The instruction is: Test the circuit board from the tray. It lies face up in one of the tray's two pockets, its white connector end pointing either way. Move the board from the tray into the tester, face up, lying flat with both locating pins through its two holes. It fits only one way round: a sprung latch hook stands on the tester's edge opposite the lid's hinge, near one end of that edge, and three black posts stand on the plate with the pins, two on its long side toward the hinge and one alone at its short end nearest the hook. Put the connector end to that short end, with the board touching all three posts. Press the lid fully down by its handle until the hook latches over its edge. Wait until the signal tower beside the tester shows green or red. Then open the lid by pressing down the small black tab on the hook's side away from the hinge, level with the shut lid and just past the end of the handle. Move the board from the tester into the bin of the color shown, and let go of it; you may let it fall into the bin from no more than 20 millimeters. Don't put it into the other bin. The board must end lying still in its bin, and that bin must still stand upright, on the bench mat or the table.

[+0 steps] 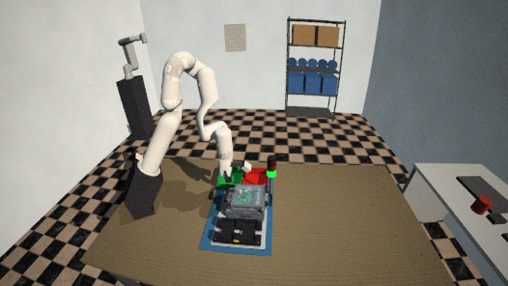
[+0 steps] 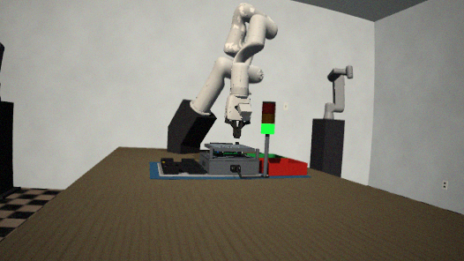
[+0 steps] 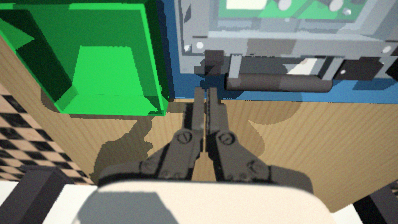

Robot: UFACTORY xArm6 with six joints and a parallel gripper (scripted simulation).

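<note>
Now: the black latch hook 2 cm ahead of my hand, 1 cm to the right of it and 5 cm below it. The rest, counted from my hand: tester plate (9 cm ahead, 6 cm to the right, 7 cm below); then green circuit board (8 cm ahead, 6 cm to the right, 7 cm below); then tester lid (9 cm ahead, 6 cm to the right, 5 cm below).
</note>
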